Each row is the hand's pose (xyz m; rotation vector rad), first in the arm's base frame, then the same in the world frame.
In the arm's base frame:
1: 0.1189 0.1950 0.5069 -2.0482 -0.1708 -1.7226
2: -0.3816 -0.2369 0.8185 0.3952 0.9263 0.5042
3: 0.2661 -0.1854 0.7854 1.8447 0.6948 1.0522
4: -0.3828 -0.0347 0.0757 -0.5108 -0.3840 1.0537
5: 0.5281 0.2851 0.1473 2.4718 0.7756 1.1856
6: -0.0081 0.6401 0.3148 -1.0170 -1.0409 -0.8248
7: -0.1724 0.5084 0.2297 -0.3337 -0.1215 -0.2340
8: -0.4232 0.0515 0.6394 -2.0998 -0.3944 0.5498
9: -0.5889 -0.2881 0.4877 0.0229 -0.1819 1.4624
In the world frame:
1: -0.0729 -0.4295 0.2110 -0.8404 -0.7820 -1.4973
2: -0.0202 -1.1508 0.1060 0.0983 0.3467 1.5949
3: 0.2238 -0.6962 0.5022 1.2993 1.0445 2.3826
4: 0.0435 -0.6239 -0.4516 -0.2748 -1.4521 1.6612
5: 0.1398 0.0800 0.2060 -1.4232 -1.4070 -2.0334
6: -0.4432 -0.1647 0.0014 0.1476 -1.6067 -0.4939
7: -0.3750 -0.2901 -0.1753 0.2188 -0.8116 0.5908
8: -0.2254 -0.9227 -0.0451 -1.5585 -1.7472 0.2745
9: 0.0393 -1.1216 -0.2821 -0.0337 -1.0778 2.3240

